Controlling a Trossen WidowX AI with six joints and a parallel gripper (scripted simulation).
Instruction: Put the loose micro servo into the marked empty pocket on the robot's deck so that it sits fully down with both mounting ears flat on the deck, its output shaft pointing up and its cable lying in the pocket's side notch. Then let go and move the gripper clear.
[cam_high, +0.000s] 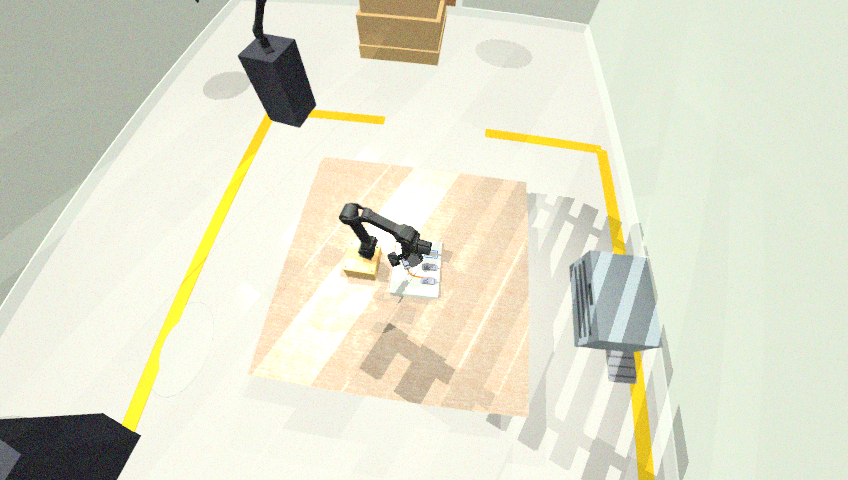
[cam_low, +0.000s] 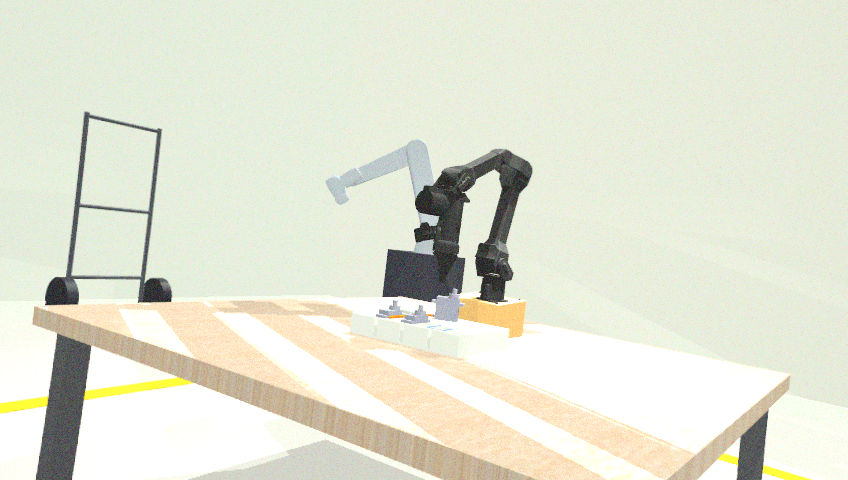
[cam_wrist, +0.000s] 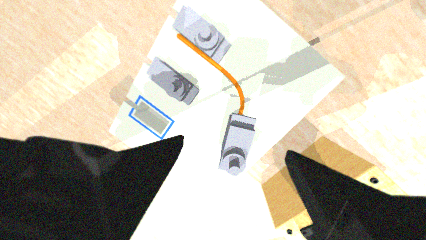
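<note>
Right now my gripper tip is 120 mm above the white deck and 10 mm to the right of it.
</note>
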